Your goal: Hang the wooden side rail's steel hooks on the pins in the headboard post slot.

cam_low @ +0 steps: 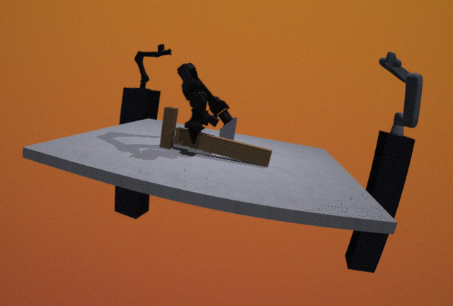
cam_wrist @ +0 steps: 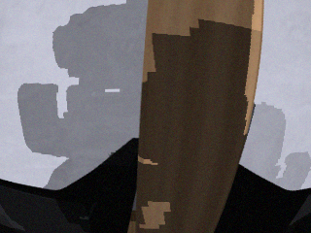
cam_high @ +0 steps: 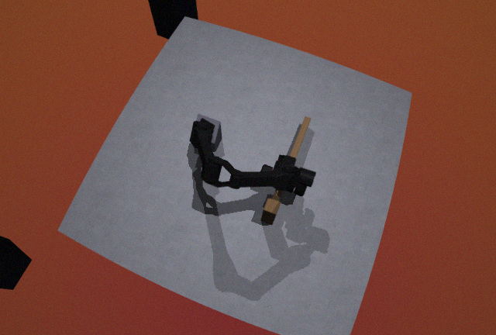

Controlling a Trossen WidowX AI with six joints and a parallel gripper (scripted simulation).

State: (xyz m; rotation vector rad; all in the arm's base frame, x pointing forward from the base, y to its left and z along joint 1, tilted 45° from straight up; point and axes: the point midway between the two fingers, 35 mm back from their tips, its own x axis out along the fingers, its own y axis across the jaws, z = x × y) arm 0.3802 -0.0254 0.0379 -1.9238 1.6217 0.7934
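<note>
Right now my gripper tip is 120 mm to the left of the wooden headboard post, 40 mm below it and 10 mm short of it.
</note>
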